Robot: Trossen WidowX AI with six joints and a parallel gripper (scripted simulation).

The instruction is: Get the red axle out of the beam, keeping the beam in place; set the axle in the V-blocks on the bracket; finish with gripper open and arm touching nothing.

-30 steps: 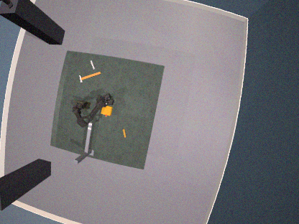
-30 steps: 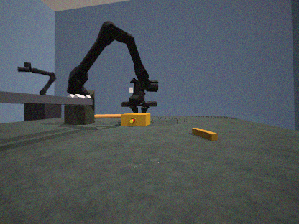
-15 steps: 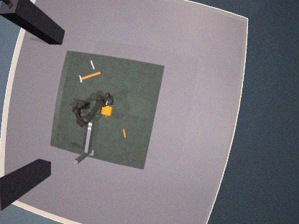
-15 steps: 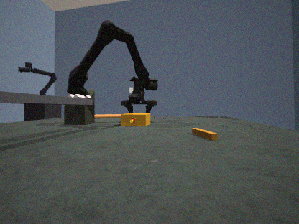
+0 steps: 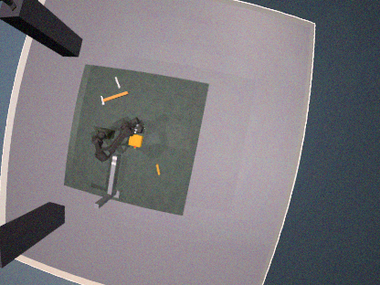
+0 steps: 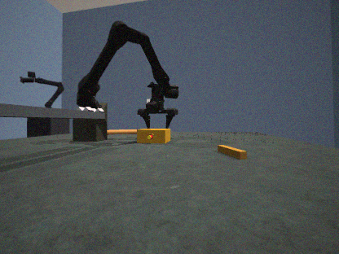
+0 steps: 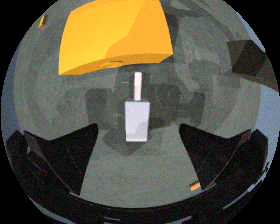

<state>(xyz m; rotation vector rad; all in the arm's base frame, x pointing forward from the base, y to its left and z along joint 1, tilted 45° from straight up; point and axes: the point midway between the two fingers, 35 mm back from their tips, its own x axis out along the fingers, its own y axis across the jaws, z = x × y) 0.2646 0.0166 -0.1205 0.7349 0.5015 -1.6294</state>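
The orange beam is 12 cm to the right of my gripper tip, 2 cm below it and 1 cm ahead of it. From my gripper tip the other things lie so: small orange bar (37 cm to the right, 25 cm ahead, 3 cm below).
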